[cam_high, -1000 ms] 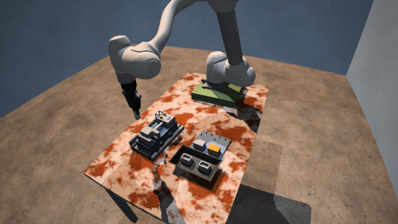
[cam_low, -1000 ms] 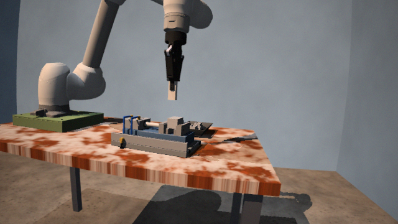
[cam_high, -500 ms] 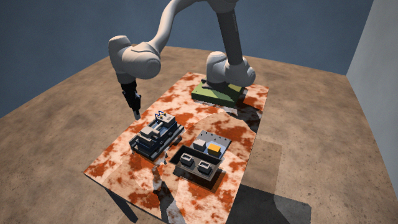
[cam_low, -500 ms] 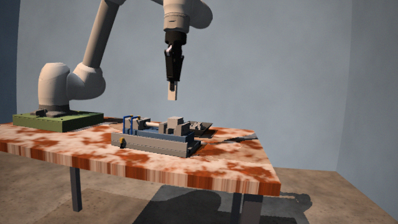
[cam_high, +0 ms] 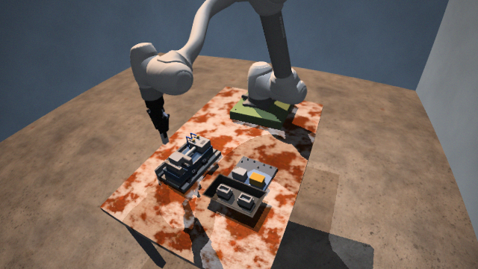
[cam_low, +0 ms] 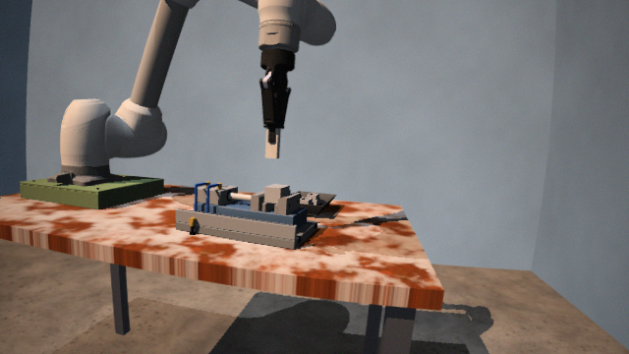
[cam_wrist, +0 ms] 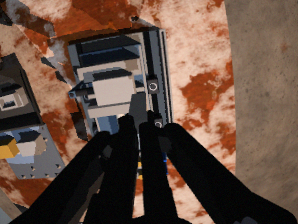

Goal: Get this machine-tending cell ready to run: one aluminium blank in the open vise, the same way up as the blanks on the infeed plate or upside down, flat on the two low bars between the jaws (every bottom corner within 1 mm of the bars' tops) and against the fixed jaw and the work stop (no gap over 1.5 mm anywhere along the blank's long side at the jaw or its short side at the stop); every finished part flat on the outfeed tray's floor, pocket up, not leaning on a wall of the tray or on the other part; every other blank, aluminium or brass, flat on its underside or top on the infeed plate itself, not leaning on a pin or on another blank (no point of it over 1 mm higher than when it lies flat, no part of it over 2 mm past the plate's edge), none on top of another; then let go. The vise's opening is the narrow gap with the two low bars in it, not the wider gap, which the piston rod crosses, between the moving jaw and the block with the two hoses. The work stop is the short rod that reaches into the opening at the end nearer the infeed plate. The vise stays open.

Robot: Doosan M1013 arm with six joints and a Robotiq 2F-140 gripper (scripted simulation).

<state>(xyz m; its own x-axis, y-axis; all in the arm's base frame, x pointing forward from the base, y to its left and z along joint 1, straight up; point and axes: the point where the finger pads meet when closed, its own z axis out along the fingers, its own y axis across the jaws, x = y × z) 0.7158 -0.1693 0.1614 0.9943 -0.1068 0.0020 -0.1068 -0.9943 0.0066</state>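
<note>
Now: the piston rod 140 mm below my hand, 80 mm behind it and 50 mm to the left of it. Also, from my hand: infeed plate 360 mm to the left, 210 mm below, 140 mm behind; then vise 180 mm below, 70 mm behind, 50 mm to the left; then aluminium blank 310 mm to the left, 190 mm below, 100 mm behind.
</note>
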